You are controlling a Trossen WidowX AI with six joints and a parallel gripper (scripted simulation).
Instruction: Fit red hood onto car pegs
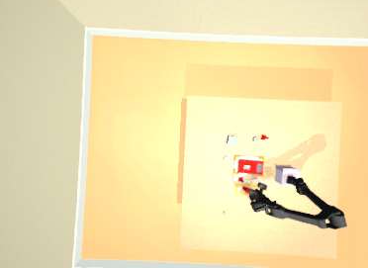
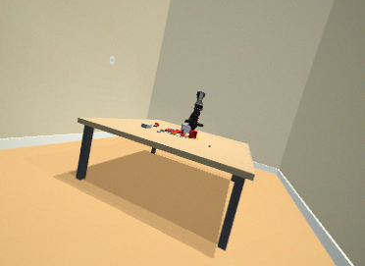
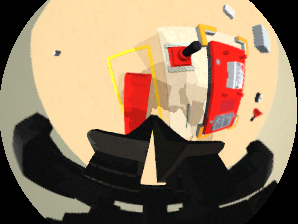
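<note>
The red hood lies 20 mm to the left of my gripper tip, 20 mm below it and 10 mm ahead of it.
</note>
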